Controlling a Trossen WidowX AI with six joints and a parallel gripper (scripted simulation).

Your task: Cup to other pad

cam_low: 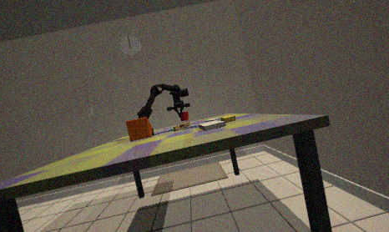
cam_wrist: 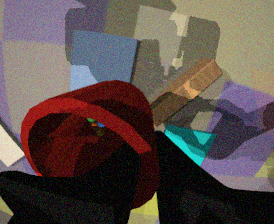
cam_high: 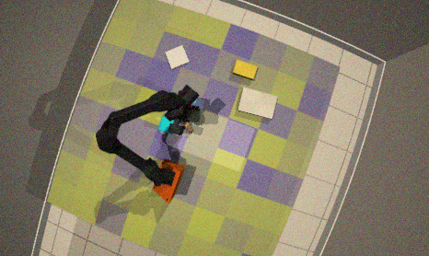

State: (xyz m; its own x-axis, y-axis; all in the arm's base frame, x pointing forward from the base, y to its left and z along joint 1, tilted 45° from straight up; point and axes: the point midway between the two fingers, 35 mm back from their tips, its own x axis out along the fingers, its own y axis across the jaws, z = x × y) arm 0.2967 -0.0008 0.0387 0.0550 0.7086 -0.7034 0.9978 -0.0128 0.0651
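The teal block is 70 mm behind my gripper tip, 80 mm to the left of it and 100 mm below it. Also, from my gripper tip: red cup: 30 mm ahead; then light blue pad: 60 mm ahead, 30 mm to the right, 100 mm below; then white pad: 280 mm ahead, 140 mm to the left, 90 mm below.
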